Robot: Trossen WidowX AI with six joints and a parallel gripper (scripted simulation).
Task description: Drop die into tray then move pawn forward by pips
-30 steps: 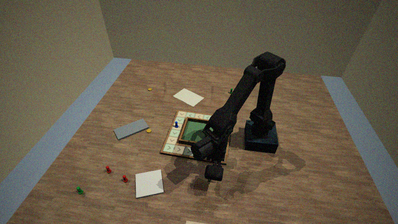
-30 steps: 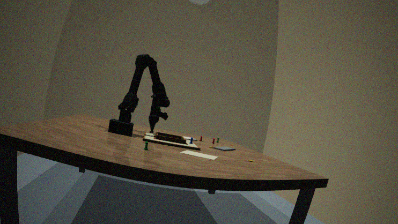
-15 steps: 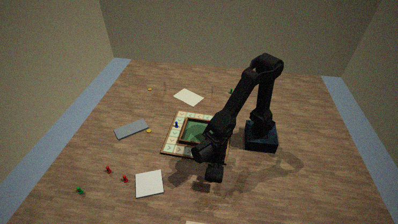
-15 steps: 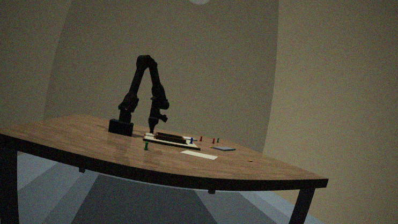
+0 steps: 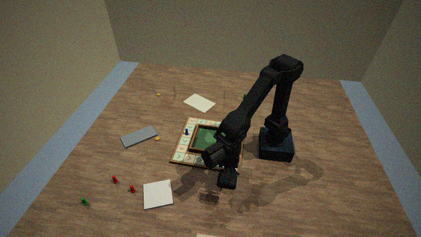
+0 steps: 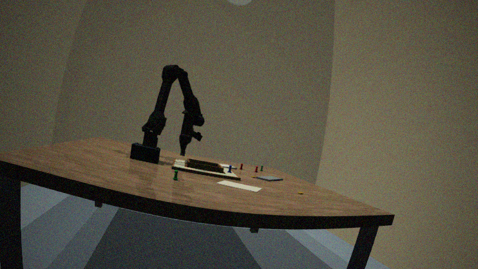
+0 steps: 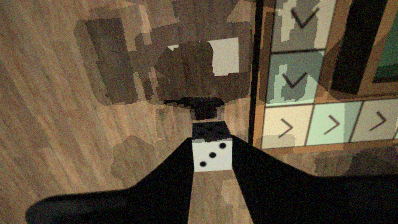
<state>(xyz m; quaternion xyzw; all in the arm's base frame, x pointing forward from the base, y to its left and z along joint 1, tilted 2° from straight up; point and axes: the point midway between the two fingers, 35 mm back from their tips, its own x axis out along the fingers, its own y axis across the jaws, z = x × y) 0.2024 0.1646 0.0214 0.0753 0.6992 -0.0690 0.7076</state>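
The blue pawn lies 17 cm ahead of my gripper tip, 25 cm to the right of it and 1 cm below it. From my gripper tip the other things lie so: grey card (39 cm ahead, 24 cm to the right, 4 cm below); then green dice tray (6 cm ahead, 20 cm to the right, 3 cm below); then white die (right at my gripper tip).
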